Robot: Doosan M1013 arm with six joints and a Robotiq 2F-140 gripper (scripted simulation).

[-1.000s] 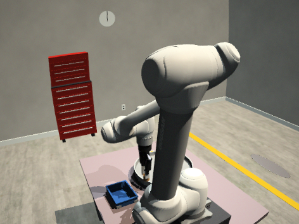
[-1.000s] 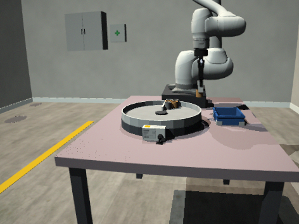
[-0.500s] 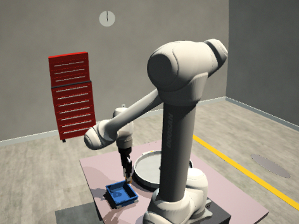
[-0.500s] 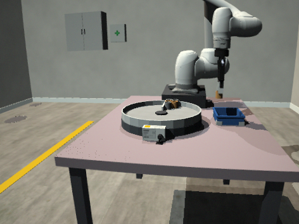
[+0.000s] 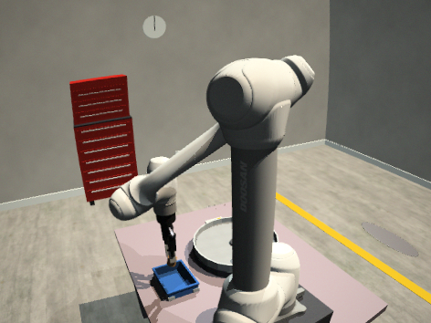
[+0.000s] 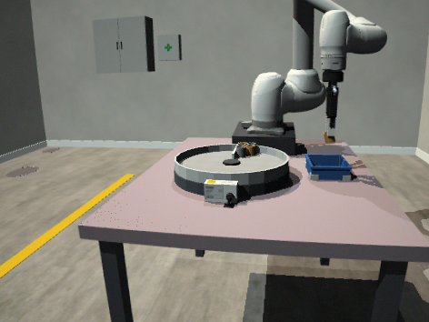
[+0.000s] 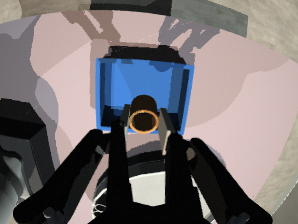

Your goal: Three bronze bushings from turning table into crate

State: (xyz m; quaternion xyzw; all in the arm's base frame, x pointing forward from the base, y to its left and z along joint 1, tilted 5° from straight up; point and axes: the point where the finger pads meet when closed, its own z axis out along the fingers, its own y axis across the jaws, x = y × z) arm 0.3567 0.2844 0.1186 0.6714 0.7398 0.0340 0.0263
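The blue crate is 16 cm below my hand.
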